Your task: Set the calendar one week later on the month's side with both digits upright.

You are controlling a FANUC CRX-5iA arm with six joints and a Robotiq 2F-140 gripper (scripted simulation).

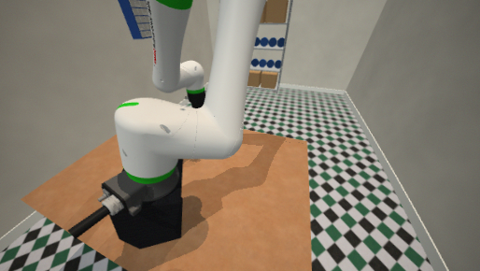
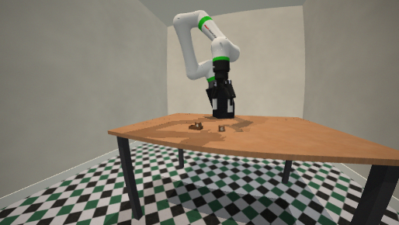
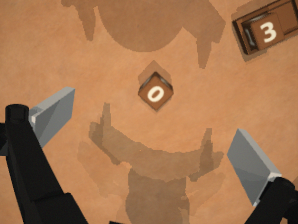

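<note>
My hand is 11 cm above the brown cube. Round my hand: brown calendar tray (1 cm ahead, 16 cm to the right, 12 cm below).
</note>
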